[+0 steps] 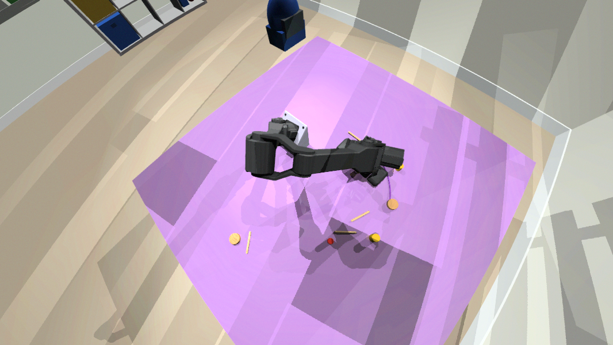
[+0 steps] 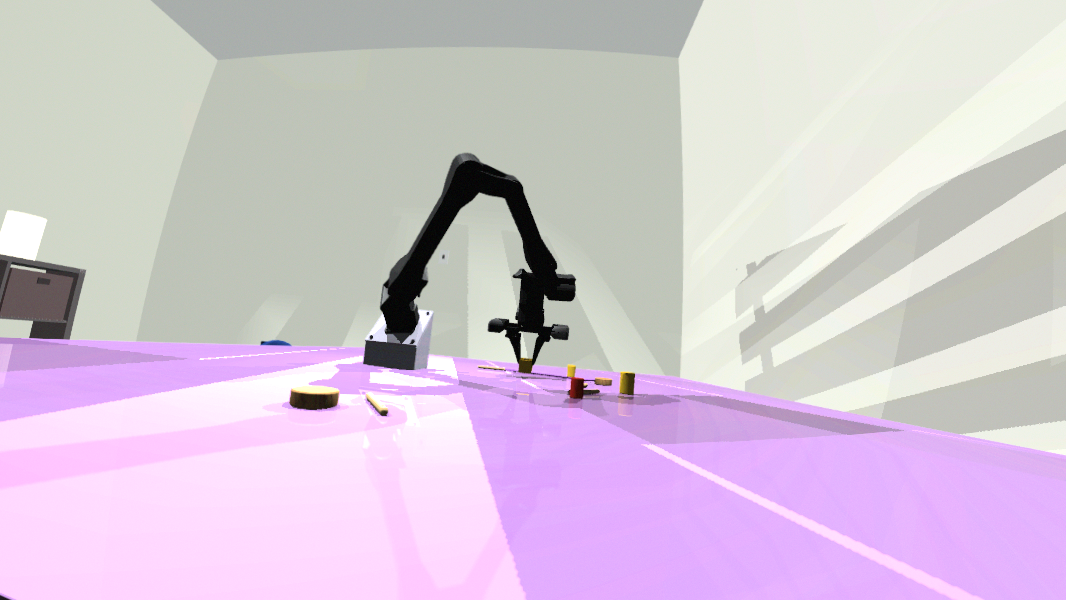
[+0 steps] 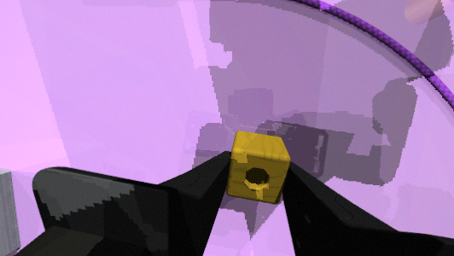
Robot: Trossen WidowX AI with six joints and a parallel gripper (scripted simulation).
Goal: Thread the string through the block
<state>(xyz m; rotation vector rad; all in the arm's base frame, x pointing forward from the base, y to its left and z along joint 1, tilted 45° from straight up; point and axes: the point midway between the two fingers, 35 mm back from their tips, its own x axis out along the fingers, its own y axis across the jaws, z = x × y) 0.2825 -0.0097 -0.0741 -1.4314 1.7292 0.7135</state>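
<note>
Now: gripper tip 120 mm to the right of the thin stick, 70 mm past it and 30 mm above it. Also, from my gripper tip: yellow wooden block: right at my gripper tip; red piece: 290 mm to the right, 70 mm ahead, 10 mm below.
</note>
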